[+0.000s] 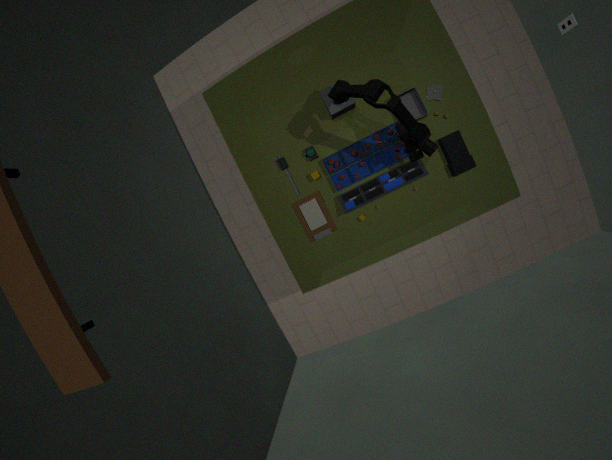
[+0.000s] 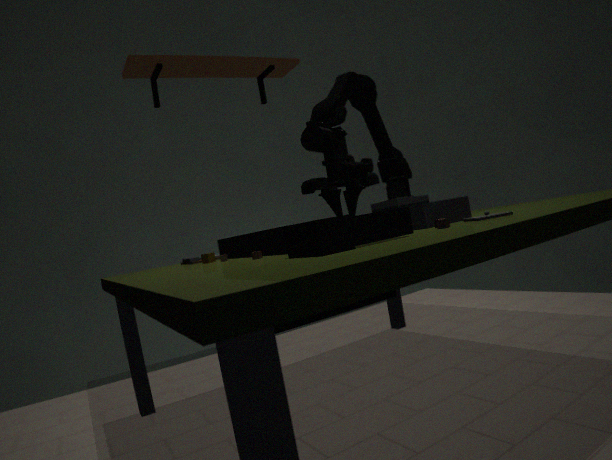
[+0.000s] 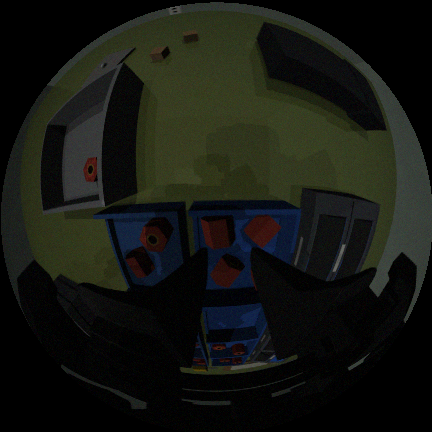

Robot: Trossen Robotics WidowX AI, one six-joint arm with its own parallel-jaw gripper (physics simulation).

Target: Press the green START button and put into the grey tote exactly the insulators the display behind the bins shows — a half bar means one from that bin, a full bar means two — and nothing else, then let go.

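Where they show: gripper, fingertip midpoint: (image 1: 405, 144) (image 3: 229, 253); arm's base, link origin: (image 1: 339, 96) (image 2: 400, 199).
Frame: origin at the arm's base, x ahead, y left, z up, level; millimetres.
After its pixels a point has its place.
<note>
The grey tote (image 1: 413, 105) @[y 350, x 132, z -78 mm] (image 3: 80, 130) @[y 346, x 114, z -78 mm] holds one red hexagonal insulator (image 3: 90, 169) @[y 293, x 180, z -54 mm]. Two rows of blue bins hold red insulators. My gripper (image 2: 347, 215) @[y 247, x 312, z -34 mm] (image 3: 229, 253) @[y 247, x 312, z -34 mm] is partly open and empty, its fingertips above the end bin of the row beside the display. That bin shows a red insulator (image 3: 217, 232) @[y 252, x 304, z -55 mm], another (image 3: 262, 230) @[y 258, x 340, z -55 mm] and a third (image 3: 227, 270) @[y 216, x 319, z -55 mm]; one finger partly hides a further red piece. The neighbouring end bin shows two. The dark display (image 1: 372, 189) @[y 30, x 481, z -41 mm] has a blue patch in its leftmost panel and a larger blue area in its third. The green START button (image 1: 310, 152) @[y -218, x 209, z -43 mm] sits beyond the bins' far end.
A black box (image 1: 457, 153) @[y 481, x 426, z -32 mm] (image 3: 320, 70) @[y 427, x 373, z -32 mm] stands past the display's end. Small brown blocks (image 1: 436, 114) @[y 445, x 209, z -68 mm] (image 3: 160, 53) @[y 440, x 211, z -70 mm] and a grey plate (image 1: 434, 92) @[y 468, x 100, z -71 mm] lie near the tote. A brown-framed board (image 1: 327, 214) @[y -230, x 543, z -77 mm], yellow cubes (image 1: 315, 175) (image 2: 208, 258) and a dark-headed tool (image 1: 282, 163) @[y -380, x 213, z -65 mm] lie near the far end.
</note>
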